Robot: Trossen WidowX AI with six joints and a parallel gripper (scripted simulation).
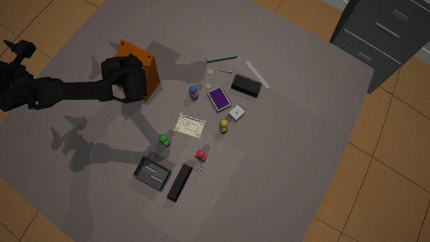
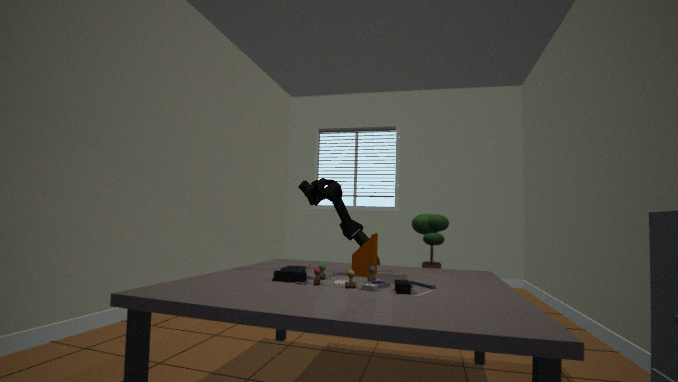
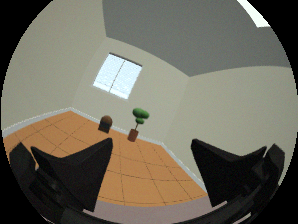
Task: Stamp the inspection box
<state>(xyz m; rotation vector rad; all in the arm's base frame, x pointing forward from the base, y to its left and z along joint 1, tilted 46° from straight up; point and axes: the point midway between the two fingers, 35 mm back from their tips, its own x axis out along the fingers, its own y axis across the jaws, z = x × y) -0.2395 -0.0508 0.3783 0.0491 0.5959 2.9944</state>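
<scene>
Right now my gripper tip is 48 cm short of the green-knobbed stamp, 18 cm to the right of it and 40 cm above it. Also, from my gripper tip: cream card (51 cm ahead, 29 cm to the left, 42 cm below); blue stamp (44 cm ahead, 39 cm to the left, 40 cm below); dark tray (52 cm ahead, 6 cm to the left, 41 cm below).
</scene>
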